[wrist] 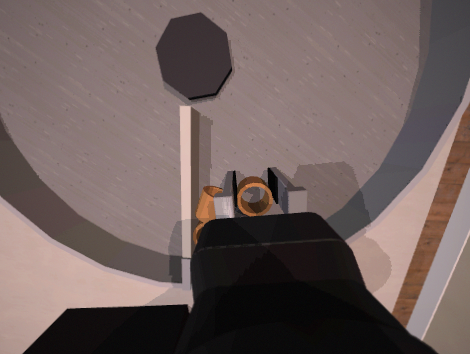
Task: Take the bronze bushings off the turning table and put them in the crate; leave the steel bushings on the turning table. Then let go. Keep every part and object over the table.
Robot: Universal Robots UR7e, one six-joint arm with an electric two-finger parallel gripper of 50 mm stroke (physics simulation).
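Places are measured from the arm's base along level axes (x ahead, y left, z up), in centimetres.
Pixels of known places: gripper, fingertip midpoint: (252, 179).
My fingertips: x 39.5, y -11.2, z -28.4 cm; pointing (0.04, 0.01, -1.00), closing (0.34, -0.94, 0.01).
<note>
Ahead of a thing's pixels: the offset from my fingertips to its top centre. "spot": to the spot under its first point.
My gripper (252, 179) is shut on an upright bronze bushing {dx -1.3, dy -0.5, dz +1.9 cm} (254, 213), whose open top shows between the two fingers. It is over the turning table {dx +8.9, dy +7.6, dz +0.2 cm} (100, 115), near its lower rim. Another bronze bushing {dx -3.1, dy +2.9, dz +2.5 cm} (207, 205) lies on its side just outside the left finger, beside the pale bar. Part of a further bronze bushing {dx -6.0, dy +2.6, dz +1.9 cm} (198, 234) shows below it, mostly hidden by the gripper body. Steel bushings and the crate do not show in this view.
A pale bar {spot: dx -0.4, dy +5.7, dz +2.6 cm} (186, 175) runs from near the dark octagonal hub {dx +8.9, dy +7.6, dz +0.2 cm} (195, 56) across the turning table's rim. A wooden strip (432, 225) and a pale grey edge (447, 280) are at the right. A black block (115, 330) is at the lower left.
</note>
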